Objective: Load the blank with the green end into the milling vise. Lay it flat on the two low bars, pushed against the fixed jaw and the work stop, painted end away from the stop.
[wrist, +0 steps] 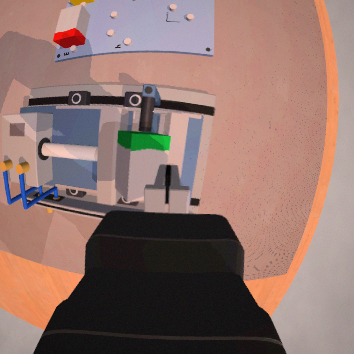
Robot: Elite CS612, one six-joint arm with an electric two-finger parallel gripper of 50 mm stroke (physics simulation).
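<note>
The blank with the green end point(142, 165) sits in the milling vise point(107, 160), between the pale movable jaw on its left and the pale fixed jaw point(176, 132) on its right. Its green end points to the top of the view, toward the dark rod of the work stop point(146, 114); I cannot tell whether they touch. The low bars under the blank are hidden, so its seating and any gap at the fixed jaw cannot be told. My gripper point(167, 176) is shut and empty, in front of the blank's lower right side and the fixed jaw.
A blue-grey board point(150, 37) with white pegs lies beyond the vise. A blank with a red end point(73, 26) and part of a yellow item point(81, 2) are at its left. Blue bent handles point(25, 197) with orange knobs stand at the vise's left. The table's wooden edge point(332, 100) curves along the right.
</note>
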